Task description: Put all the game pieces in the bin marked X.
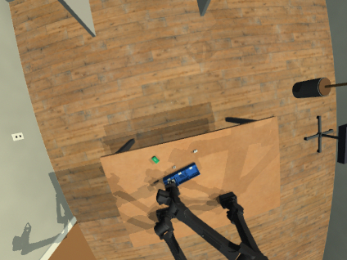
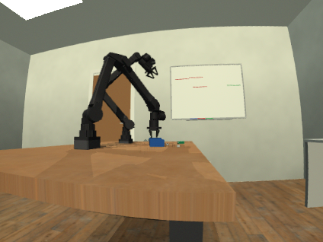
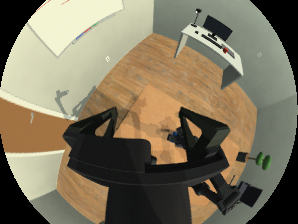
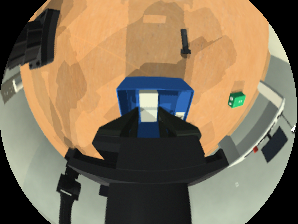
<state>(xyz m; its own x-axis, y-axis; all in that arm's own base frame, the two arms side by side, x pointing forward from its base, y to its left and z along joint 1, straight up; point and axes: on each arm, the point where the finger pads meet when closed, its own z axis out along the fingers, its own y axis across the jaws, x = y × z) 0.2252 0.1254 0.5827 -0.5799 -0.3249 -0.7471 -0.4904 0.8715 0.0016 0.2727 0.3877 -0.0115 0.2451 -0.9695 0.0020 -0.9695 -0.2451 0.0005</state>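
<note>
My right hand is 2 cm above the cream piece. The rest, counted from my right hand: thin dark object (10 cm to the left, 3 cm below, 2 cm ahead); blue bin (8 cm to the right, 3 cm ahead, 1 cm below); green piece (18 cm ahead, 7 cm to the left, 2 cm below).
</note>
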